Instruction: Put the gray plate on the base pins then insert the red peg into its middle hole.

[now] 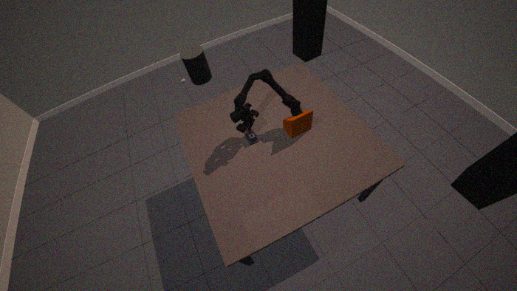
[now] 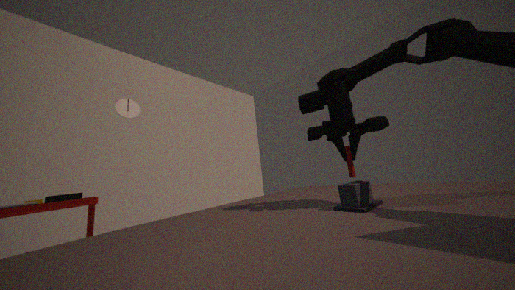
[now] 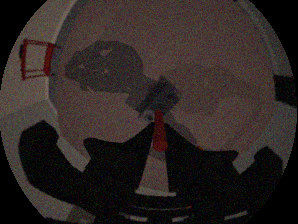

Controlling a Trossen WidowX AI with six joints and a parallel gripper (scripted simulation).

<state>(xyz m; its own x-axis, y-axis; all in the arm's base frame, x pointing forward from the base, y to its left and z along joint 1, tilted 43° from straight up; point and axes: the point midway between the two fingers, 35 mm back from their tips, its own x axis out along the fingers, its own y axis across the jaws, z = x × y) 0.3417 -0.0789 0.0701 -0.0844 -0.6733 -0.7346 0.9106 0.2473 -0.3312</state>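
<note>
My gripper tip is now right at the red peg. Round my gripper tip: gray plate (70 mm below); then dark flat base (110 mm below).
</note>
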